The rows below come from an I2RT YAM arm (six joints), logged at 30 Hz.
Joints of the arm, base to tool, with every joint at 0 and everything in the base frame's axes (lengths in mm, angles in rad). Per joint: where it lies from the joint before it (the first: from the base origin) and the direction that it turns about. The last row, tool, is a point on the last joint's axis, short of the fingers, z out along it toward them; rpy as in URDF.
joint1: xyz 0 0 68 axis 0 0 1
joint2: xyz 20 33.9 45.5 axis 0 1 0
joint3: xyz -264 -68.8 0 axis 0 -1 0
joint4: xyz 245 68.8 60 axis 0 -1 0
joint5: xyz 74 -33.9 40.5 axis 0 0 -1
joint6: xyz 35.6 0 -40.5 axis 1 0 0
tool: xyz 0 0 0 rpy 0 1.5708 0
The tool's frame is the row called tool.
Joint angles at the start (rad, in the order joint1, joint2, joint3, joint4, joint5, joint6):
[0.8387 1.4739 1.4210 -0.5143 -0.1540 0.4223]
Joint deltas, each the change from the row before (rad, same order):
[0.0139 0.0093 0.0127 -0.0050 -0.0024 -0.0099]
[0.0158 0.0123 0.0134 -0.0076 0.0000 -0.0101]
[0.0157 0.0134 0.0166 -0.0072 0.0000 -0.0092]
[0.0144 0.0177 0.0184 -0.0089 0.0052 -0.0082]
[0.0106 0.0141 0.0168 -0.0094 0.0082 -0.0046]
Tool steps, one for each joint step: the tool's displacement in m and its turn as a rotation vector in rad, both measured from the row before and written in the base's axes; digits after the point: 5 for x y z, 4 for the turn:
[-0.00216 0.00472 0.00093 -0.0047 -0.0052 0.0212]
[-0.00228 0.00554 -0.00006 -0.0092 -0.0031 0.0212]
[-0.00216 0.00577 0.00067 -0.0068 -0.0042 0.0207]
[-0.00115 0.00618 -0.00034 -0.0115 -0.0031 0.0145]
[-0.00072 0.00459 0.00017 -0.0099 -0.0028 0.0063]

